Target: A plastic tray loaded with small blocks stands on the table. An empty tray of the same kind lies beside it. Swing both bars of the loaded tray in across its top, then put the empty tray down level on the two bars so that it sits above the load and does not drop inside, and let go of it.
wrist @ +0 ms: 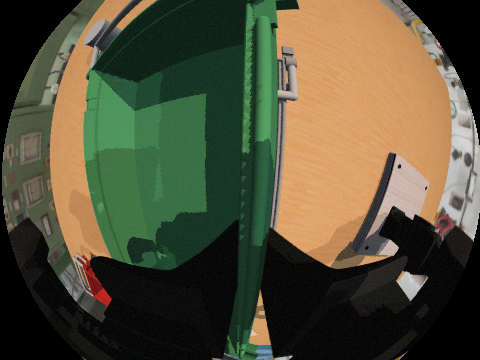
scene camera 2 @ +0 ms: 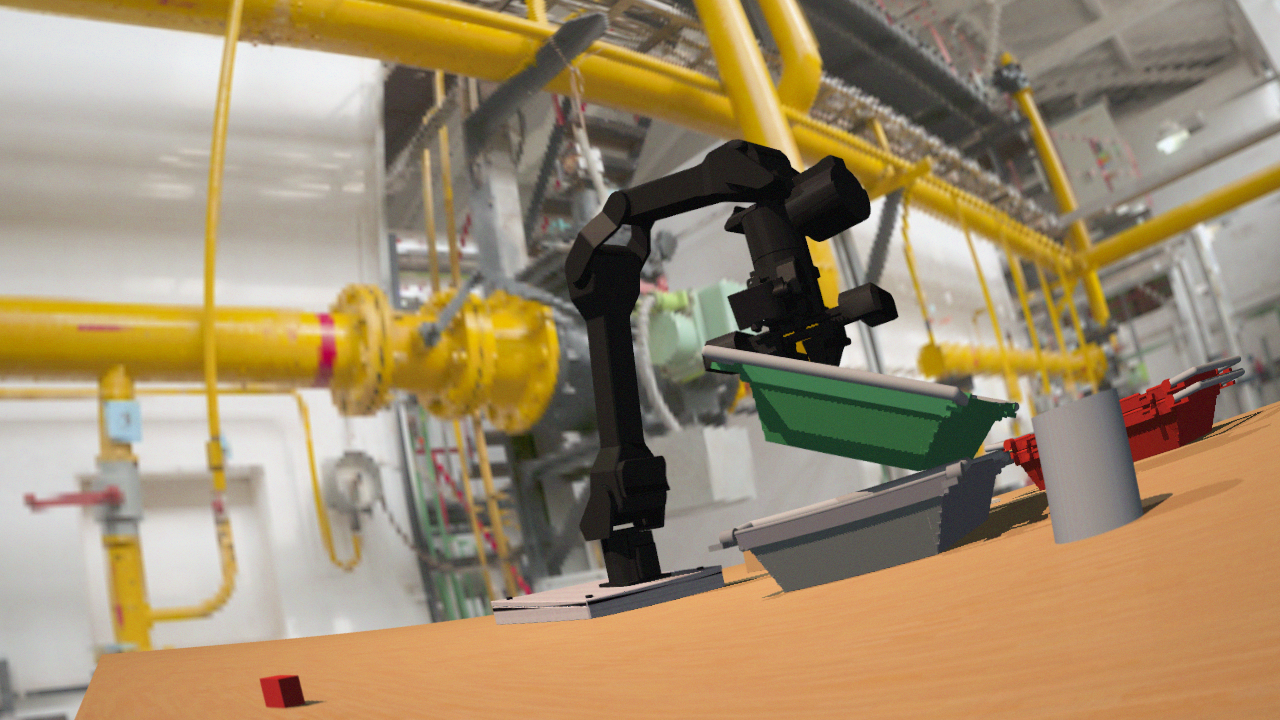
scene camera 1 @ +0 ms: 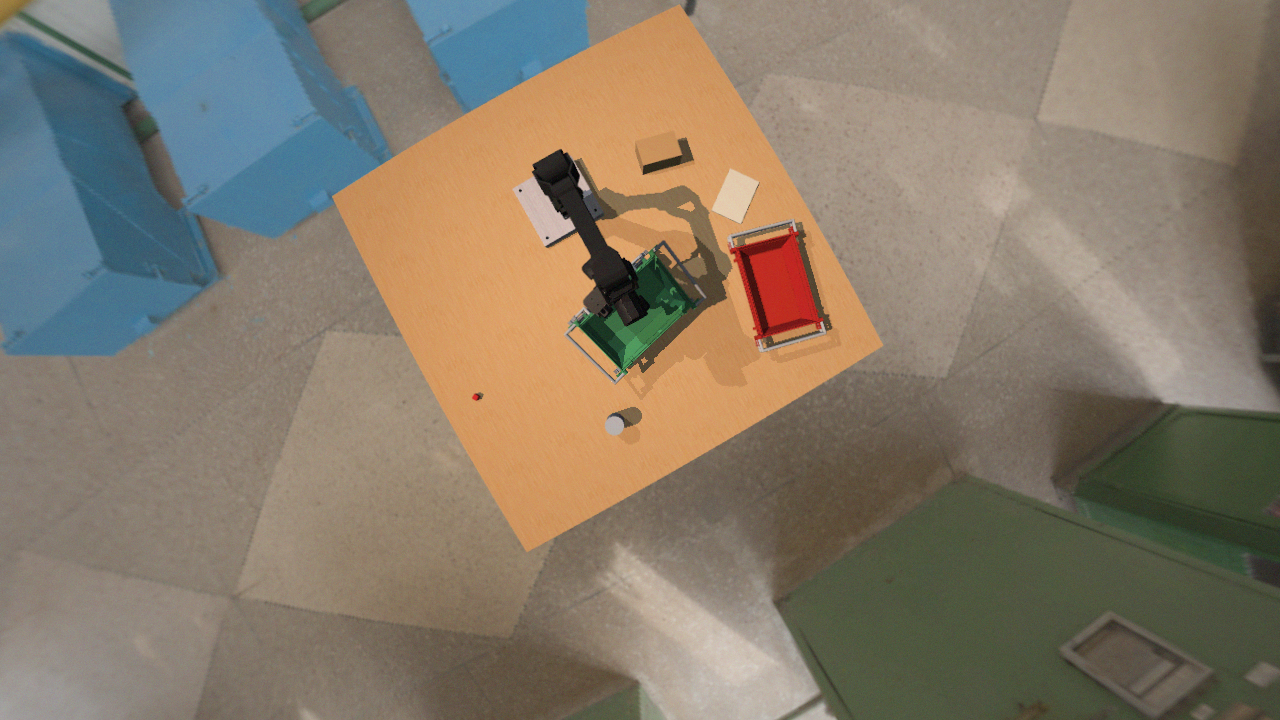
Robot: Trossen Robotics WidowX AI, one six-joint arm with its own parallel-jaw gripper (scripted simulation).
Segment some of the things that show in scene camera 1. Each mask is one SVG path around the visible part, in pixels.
My gripper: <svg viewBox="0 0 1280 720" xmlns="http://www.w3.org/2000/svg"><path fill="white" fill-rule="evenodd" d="M639 295L638 297L647 311L650 308L650 304ZM595 285L583 299L583 304L599 318L606 318L613 311L611 308L613 304L607 304L599 288ZM589 259L583 265L582 272L592 281L591 276L594 273L590 268Z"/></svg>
A green tray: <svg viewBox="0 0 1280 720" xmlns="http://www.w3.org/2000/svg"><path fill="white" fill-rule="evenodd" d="M665 240L656 244L648 252L651 257L647 260L641 260L643 264L635 271L639 278L637 280L639 288L635 291L638 296L641 295L650 304L650 308L647 310L648 315L625 327L614 305L612 305L613 311L606 318L599 318L592 312L588 315L583 314L584 319L581 322L576 319L563 334L613 384L617 384L624 375L627 375L628 371L626 369L630 365L632 366L633 362L683 314L687 314L687 310L690 308L696 309L707 298L707 295L699 287ZM575 327L578 327L621 370L616 375L618 377L616 380L568 335ZM661 246L664 245L693 285L696 286L703 296L701 299L697 298L693 302L655 253Z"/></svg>
